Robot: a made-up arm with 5 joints.
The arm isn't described. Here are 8 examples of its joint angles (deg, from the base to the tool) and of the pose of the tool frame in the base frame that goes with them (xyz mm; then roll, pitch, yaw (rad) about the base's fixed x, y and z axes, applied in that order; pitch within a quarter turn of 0, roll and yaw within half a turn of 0).
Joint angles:
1: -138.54 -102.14 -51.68 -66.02 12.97
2: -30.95 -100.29 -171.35 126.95 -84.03
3: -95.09 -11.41 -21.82 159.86 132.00
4: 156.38 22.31 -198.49 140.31 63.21
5: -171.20 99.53 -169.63 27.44 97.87
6: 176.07 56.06 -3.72 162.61 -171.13
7: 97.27 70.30 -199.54 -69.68 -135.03
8: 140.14 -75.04 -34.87 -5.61 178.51
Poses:
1: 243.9 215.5 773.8 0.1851 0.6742 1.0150
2: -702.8 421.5 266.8 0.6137 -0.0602 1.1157
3: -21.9 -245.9 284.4 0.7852 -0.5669 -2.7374
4: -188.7 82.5 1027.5 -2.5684 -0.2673 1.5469
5: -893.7 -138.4 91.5 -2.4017 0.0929 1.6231
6: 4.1 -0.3 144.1 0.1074 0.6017 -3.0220
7: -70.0 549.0 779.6 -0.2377 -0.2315 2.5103
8: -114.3 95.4 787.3 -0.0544 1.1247 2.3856
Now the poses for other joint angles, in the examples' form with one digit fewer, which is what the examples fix.
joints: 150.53 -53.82 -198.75 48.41 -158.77
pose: 705 -398 621 -0.161 -0.391 3.030
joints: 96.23 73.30 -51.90 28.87 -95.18
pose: -27 243 -260 -2.266 -0.069 -2.975
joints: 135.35 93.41 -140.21 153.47 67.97
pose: -469 463 -81 1.258 0.368 0.676
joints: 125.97 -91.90 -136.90 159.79 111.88
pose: 394 -543 600 -1.963 0.355 0.485
